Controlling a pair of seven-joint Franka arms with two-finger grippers.
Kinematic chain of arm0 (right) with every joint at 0, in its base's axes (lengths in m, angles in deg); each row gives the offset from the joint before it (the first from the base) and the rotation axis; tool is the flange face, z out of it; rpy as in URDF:
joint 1: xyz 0 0 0.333 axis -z
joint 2: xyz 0 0 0 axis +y
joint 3: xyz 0 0 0.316 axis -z
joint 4: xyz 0.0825 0 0 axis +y
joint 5: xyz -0.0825 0 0.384 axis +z
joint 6: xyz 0 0 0 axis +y
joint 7: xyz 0.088 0 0 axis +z
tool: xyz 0 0 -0.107 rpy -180 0 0
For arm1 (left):
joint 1: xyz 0 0 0.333 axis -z
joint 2: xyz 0 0 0 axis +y
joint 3: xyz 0 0 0.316 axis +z
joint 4: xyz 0.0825 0 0 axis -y
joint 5: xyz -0.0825 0 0.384 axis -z
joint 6: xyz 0 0 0 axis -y
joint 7: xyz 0.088 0 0 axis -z
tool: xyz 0 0 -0.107 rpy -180 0 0
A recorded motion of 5 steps. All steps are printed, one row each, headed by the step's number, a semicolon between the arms.
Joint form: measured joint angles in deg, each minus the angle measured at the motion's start. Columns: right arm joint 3, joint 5, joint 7, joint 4, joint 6, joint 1, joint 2; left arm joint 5, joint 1, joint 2, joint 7, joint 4, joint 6, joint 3.
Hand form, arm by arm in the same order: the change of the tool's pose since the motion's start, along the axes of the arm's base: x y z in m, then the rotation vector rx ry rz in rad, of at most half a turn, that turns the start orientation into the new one. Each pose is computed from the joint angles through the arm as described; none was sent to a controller.
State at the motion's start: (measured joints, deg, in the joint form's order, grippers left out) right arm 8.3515 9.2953 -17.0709 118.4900 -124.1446 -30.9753 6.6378; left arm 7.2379 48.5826 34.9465 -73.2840 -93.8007 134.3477 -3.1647
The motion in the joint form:
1: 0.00 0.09 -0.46 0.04 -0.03 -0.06 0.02; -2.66 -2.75 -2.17 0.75 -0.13 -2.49 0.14
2: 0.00 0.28 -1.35 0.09 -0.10 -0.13 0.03; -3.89 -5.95 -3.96 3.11 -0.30 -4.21 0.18
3: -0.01 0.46 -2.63 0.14 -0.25 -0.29 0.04; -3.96 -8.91 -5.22 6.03 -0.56 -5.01 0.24
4: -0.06 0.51 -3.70 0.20 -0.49 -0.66 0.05; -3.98 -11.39 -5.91 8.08 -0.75 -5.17 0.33
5: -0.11 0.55 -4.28 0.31 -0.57 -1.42 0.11; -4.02 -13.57 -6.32 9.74 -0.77 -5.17 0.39
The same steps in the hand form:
1: -0.0004 0.0005 -0.0005 0.0005 0.0018 -0.0079; 0.0249 0.0248 0.0210 0.0289 -0.0258 0.0038
2: -0.0007 0.0012 -0.0008 0.0020 0.0042 -0.0242; 0.0518 0.0536 0.0383 0.0422 -0.0429 0.0043
3: -0.0014 0.0029 -0.0011 0.0036 0.0061 -0.0455; 0.0753 0.0811 0.0500 0.0422 -0.0527 0.0046
4: -0.0029 0.0067 -0.0013 0.0041 0.0057 -0.0578; 0.0948 0.1050 0.0565 0.0406 -0.0620 0.0135
5: -0.0065 0.0138 -0.0026 0.0032 0.0084 -0.0543; 0.1115 0.1260 0.0612 0.0388 -0.0714 0.0235

